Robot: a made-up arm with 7 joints. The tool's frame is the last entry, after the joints. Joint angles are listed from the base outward.
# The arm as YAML. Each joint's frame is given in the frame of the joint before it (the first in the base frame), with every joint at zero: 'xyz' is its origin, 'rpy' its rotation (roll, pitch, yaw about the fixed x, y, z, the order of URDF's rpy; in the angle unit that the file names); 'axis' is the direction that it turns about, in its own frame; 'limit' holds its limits. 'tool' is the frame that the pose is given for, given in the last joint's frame.
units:
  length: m
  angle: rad
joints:
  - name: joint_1
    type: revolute
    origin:
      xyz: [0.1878, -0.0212, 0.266]
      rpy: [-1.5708, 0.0, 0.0]
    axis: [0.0, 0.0, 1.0]
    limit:
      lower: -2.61
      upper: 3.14
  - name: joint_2
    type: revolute
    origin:
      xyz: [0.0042, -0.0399, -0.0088]
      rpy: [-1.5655, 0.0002, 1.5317]
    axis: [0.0, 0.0, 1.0]
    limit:
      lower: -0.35
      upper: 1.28
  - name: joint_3
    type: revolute
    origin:
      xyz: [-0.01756, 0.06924, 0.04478]
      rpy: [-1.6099, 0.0, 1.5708]
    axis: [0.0, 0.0, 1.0]
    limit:
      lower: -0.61
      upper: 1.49
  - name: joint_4
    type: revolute
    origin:
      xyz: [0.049, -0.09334, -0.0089]
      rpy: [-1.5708, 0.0, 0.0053]
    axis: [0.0, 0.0, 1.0]
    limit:
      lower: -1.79
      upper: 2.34
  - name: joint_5
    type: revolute
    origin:
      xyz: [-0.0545, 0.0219, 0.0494]
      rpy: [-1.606, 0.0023, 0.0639]
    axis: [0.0, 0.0, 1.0]
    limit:
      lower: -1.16
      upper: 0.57
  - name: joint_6
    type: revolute
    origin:
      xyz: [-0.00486, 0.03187, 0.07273]
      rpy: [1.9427, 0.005, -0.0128]
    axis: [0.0, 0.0, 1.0]
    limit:
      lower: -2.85
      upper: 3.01
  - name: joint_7
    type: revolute
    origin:
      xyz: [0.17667, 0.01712, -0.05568]
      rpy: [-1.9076, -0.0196, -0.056]
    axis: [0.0, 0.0, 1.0]
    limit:
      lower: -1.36
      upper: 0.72
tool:
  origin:
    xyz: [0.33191, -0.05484, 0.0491]
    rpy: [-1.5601, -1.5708, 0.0]
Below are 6 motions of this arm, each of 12 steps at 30 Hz.
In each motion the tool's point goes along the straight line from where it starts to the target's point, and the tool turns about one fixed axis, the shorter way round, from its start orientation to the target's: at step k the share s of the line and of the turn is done. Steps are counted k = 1, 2, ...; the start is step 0. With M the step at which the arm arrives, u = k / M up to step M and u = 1 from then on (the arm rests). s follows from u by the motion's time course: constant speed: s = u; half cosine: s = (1 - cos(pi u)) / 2; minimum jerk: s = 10 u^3 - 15 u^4 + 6 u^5.
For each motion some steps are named. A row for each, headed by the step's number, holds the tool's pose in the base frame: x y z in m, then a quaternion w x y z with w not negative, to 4 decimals.
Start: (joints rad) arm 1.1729 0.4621 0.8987 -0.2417 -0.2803 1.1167 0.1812
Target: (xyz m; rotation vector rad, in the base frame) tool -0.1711 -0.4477 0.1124 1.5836 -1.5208 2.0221
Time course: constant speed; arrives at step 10
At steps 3, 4, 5, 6, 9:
3: -0.1057 -0.4366 -0.0006 0.0432 0.3346 -0.5095 0.7916
4: -0.1150 -0.4381 0.0155 0.0484 0.3637 -0.5109 0.7774
5: -0.1244 -0.4397 0.0317 0.0535 0.3924 -0.5118 0.7624
6: -0.1337 -0.4413 0.0478 0.0586 0.4207 -0.5121 0.7466
9: -0.1618 -0.4461 0.0963 0.0735 0.5026 -0.5098 0.6943

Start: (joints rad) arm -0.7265 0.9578 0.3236 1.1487 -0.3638 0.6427 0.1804
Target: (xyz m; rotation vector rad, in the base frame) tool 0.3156 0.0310 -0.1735 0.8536 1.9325 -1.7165
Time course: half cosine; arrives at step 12
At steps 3, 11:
3: 0.4061 -0.2096 -0.0589 0.0616 0.6660 0.4992 -0.5509
11: 0.3174 0.0262 -0.1712 0.2056 0.3147 0.6917 -0.6166

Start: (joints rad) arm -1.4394 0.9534 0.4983 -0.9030 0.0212 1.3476 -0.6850
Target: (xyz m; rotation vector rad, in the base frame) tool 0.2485 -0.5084 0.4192 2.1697 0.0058 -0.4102
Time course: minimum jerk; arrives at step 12
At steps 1, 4, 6, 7, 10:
1: 0.1976 -0.4679 0.5540 0.5798 0.6957 -0.1060 -0.4106
4: 0.2081 -0.4763 0.5263 0.5584 0.7410 -0.0843 -0.3634
6: 0.2229 -0.4881 0.4870 0.5232 0.7984 -0.0529 -0.2934
7: 0.2308 -0.4943 0.4662 0.5024 0.8254 -0.0361 -0.2550
10: 0.2467 -0.5070 0.4240 0.4557 0.8728 -0.0016 -0.1752

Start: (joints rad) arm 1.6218 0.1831 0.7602 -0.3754 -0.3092 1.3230 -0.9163
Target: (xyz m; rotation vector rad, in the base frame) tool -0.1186 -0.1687 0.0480 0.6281 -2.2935 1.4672
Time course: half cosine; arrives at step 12
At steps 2, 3, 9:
2: -0.1930 -0.0170 0.1958 0.4093 0.1870 -0.8079 0.3806
3: -0.1866 -0.0299 0.1832 0.3901 0.1905 -0.8104 0.3935
9: -0.1303 -0.1449 0.0712 0.2113 0.2171 -0.8125 0.4981

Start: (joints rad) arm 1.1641 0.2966 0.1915 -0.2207 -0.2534 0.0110 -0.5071
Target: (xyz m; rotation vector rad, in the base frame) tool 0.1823 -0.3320 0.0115 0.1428 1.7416 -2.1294
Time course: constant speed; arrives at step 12
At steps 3, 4, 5, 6, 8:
3: 0.2932 -0.4392 0.0678 0.2836 0.0771 0.4511 -0.8427
4: 0.2809 -0.4273 0.0616 0.2740 0.0743 0.4710 -0.8352
5: 0.2686 -0.4154 0.0553 0.2642 0.0715 0.4907 -0.8272
6: 0.2562 -0.4035 0.0491 0.2544 0.0687 0.5102 -0.8187
8: 0.2316 -0.3797 0.0365 0.2342 0.0629 0.5482 -0.8005

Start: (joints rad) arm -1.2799 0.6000 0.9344 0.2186 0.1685 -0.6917 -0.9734
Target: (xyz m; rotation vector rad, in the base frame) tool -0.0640 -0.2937 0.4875 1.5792 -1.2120 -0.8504
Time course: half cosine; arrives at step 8
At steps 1, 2, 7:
1: 0.1036 -0.2532 0.5659 0.6651 0.5750 -0.3272 -0.3464
2: 0.0847 -0.2578 0.5570 0.6452 0.5850 -0.3474 -0.3477
7: -0.0574 -0.2921 0.4906 0.4777 0.6423 -0.4884 -0.3474

